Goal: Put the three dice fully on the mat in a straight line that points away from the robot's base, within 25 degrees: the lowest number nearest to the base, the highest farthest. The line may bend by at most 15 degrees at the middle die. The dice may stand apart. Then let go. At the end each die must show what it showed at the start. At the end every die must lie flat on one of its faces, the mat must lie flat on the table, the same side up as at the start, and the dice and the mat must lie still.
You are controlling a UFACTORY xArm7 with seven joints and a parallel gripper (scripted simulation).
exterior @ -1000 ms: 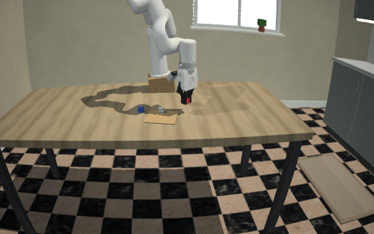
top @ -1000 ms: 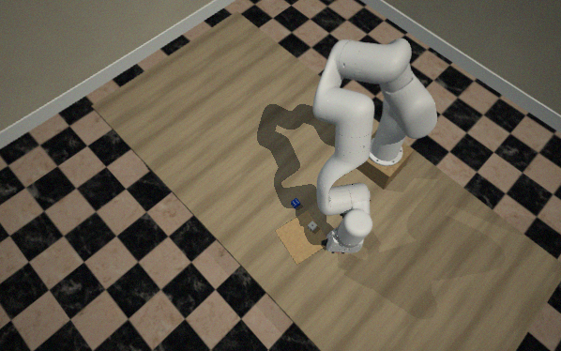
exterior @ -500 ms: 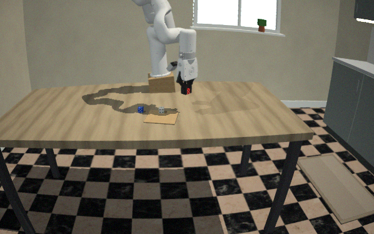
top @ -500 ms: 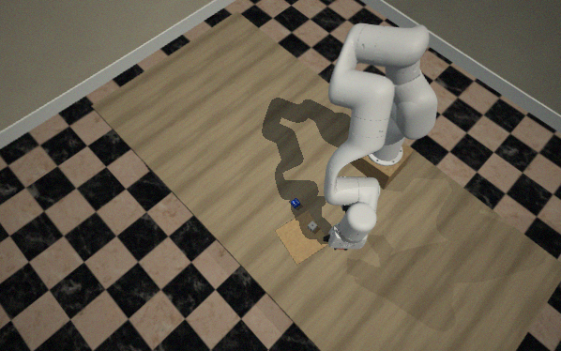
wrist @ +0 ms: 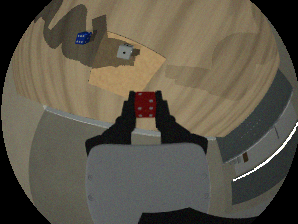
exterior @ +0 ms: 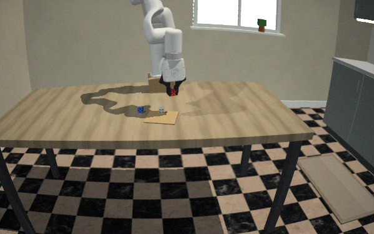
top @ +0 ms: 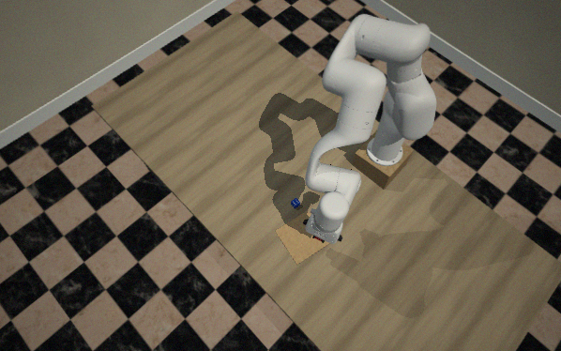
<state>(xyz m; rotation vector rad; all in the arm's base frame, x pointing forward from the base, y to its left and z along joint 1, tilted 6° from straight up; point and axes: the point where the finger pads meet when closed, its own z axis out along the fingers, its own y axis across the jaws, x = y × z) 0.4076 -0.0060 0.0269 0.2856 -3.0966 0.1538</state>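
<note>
Right now the tan mat is 12 cm below my hand, 5 cm to the right of it and 1 cm ahead of it. Round my hand: blue die (14 cm to the right, 11 cm below, 7 cm behind); red die (1 cm below); white die (11 cm below, 5 cm to the right, 4 cm behind).
</note>
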